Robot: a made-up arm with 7 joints.
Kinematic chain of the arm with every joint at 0, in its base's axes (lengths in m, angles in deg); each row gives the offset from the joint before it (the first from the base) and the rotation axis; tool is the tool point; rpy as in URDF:
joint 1: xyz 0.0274 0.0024 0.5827 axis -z
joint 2: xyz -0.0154 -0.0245 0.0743 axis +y
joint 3: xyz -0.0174 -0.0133 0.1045 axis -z
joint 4: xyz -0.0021 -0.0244 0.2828 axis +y
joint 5: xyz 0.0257 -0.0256 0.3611 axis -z
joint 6: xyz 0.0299 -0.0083 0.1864 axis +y
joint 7: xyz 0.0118 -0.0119 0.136 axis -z
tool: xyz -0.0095 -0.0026 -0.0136 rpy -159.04 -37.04 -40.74
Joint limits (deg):
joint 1: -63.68..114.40
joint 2: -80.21..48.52
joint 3: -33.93..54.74
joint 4: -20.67..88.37
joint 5: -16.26..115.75
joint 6: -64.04..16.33
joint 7: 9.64..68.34
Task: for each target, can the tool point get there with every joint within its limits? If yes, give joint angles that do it. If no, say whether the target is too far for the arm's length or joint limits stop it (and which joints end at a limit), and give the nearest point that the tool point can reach.
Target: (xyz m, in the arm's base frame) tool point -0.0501 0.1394 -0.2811
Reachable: no: joint limits stop it (at a limit: joint 1, joint 2, joint 4, joint 6, joint 7) | nearest point 0.2191 0.6173 0.3873 | short by 0.865 m
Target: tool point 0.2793 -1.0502 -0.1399
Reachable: no: too far | nearest point 0.1864 -0.6618 0.3956 | short by 0.668 m
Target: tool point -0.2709 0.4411 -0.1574
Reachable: no: joint limits stop it (at a limit: joint 1, joint 2, joint 3, joint 4, joint 6, joint 7) | nearest point 0.0261 0.6587 0.4421 | short by 0.704 m
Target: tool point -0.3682 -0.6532 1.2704
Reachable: yes | joints 97.83 26.04 25.66 38.37 -0.02 6.86 27.60
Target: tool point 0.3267 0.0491 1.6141
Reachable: yes | joints -25.94 16.46 45.93 9.05 51.68 -54.81 21.04
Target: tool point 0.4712 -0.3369 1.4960
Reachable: yes | joints 39.48 25.63 -22.13 16.70 72.69 -39.71 47.98
